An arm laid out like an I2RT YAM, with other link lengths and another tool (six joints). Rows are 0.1 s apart.
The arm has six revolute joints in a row. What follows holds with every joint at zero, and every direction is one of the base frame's. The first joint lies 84.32 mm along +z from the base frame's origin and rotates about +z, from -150 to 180 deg. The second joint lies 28 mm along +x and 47.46 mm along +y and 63.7 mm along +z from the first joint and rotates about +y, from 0 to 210 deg. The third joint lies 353.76 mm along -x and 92.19 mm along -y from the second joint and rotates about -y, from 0 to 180 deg. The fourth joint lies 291.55 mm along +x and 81.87 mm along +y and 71.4 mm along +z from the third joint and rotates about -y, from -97 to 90 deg. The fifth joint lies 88.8 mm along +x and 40.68 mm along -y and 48.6 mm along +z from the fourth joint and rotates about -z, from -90 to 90 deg. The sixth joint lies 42.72 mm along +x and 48.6 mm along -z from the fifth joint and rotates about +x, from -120 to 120 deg. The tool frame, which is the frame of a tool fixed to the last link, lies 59 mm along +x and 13 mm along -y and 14 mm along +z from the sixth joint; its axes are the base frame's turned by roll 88.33, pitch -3.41 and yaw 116.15 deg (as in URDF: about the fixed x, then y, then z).
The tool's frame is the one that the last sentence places.
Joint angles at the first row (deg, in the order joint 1, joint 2, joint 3, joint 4, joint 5, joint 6):
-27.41 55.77 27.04 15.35 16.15 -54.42
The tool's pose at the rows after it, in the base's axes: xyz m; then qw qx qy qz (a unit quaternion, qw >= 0):
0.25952, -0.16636, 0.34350, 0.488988, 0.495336, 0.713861, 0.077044
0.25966, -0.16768, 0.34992, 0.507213, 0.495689, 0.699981, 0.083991
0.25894, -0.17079, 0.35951, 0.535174, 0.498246, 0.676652, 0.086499
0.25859, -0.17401, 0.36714, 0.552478, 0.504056, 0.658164, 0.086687
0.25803, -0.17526, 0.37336, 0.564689, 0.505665, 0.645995, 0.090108
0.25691, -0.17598, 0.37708, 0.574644, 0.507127, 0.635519, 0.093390
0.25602, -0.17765, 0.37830, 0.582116, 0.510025, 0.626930, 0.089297
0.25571, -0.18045, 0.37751, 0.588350, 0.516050, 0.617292, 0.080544
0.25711, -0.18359, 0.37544, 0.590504, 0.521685, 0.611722, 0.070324
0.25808, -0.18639, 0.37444, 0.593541, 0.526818, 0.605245, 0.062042
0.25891, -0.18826, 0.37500, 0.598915, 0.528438, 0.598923, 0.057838
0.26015, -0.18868, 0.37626, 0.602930, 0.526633, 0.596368, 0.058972
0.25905, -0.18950, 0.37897, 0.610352, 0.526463, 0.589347, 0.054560
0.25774, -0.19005, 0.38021, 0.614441, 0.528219, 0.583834, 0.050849
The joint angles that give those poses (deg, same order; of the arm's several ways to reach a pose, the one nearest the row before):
-27.36 55.98 26.73 18.19 16.17 -53.47
-27.37 56.16 26.60 20.71 16.57 -52.40
-27.41 56.62 26.37 24.85 18.08 -51.35
-27.41 57.11 26.69 27.08 19.68 -50.44
-27.40 57.22 26.98 28.42 20.39 -49.70
-27.39 57.26 26.93 29.74 21.00 -49.03
-27.42 57.62 26.68 31.31 22.02 -49.04
-27.42 58.43 26.31 33.27 23.66 -49.28
-27.41 59.56 26.12 34.88 25.10 -49.79
-27.41 60.53 26.02 36.37 26.42 -50.13
-27.42 61.30 25.93 38.02 27.22 -50.35
-27.38 61.73 25.97 38.99 27.24 -50.35
-27.42 61.94 25.88 40.45 27.95 -50.74
-27.42 62.00 25.78 41.24 28.68 -50.93

